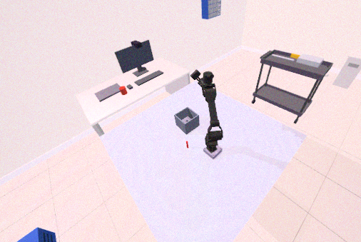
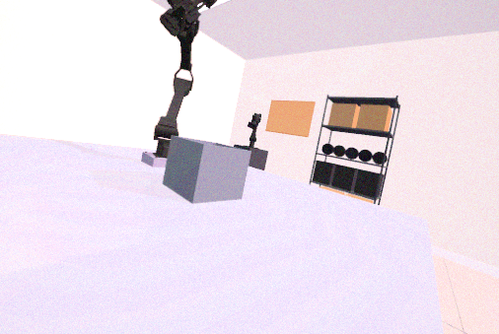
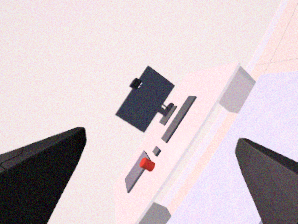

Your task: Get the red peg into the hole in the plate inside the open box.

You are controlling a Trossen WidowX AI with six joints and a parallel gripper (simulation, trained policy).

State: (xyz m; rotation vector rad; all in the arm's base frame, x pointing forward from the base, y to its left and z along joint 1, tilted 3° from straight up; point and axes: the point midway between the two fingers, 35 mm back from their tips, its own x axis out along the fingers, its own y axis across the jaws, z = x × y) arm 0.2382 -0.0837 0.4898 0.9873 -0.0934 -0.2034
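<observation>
The red peg lies 47 cm below my gripper tip, 24 cm to the left of it and 16 cm behind it. Round my gripper tip: pale plate 46 cm below, 10 cm to the left, 5 cm ahead.
</observation>
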